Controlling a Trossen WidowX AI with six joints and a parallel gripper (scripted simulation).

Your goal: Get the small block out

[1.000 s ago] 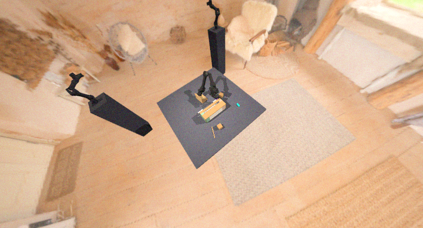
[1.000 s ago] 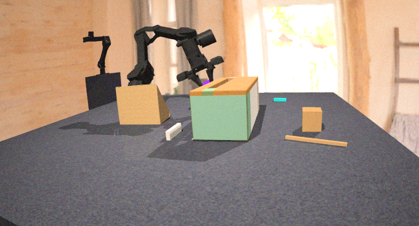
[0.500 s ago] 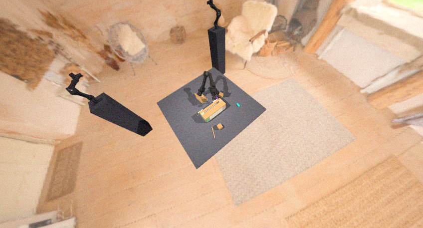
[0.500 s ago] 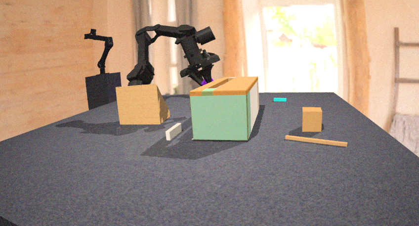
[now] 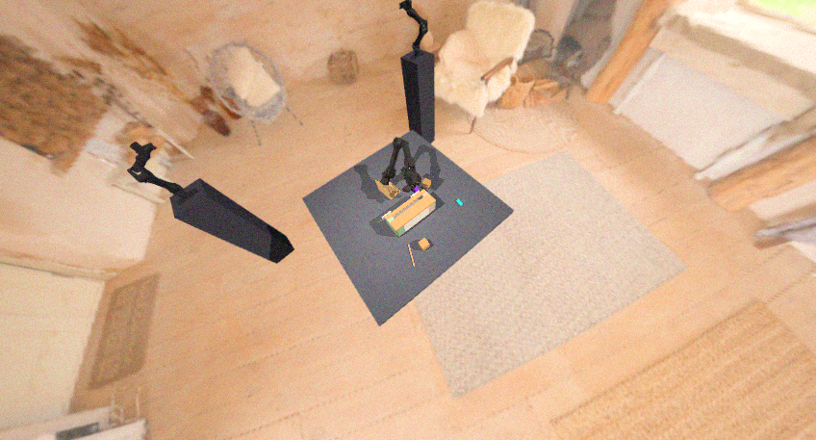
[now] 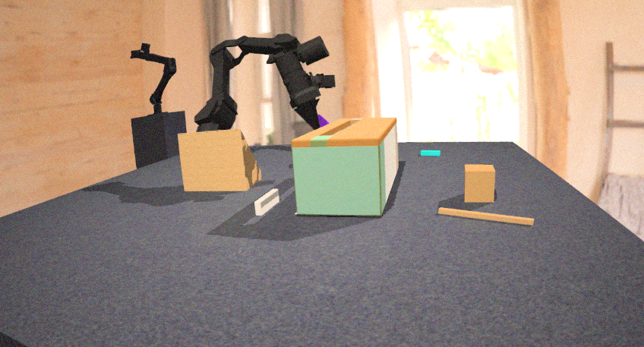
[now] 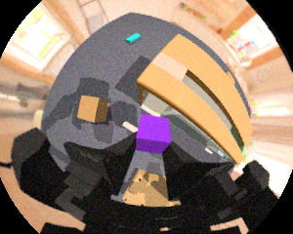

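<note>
Now: gripper tip 10 mm below the purple block. The rest, counted from my gripper tip: teal piece: 300 mm ahead, 210 mm to the left, 100 mm below; thin wooden stick: 370 mm to the right, 340 mm ahead, 110 mm below.
</note>
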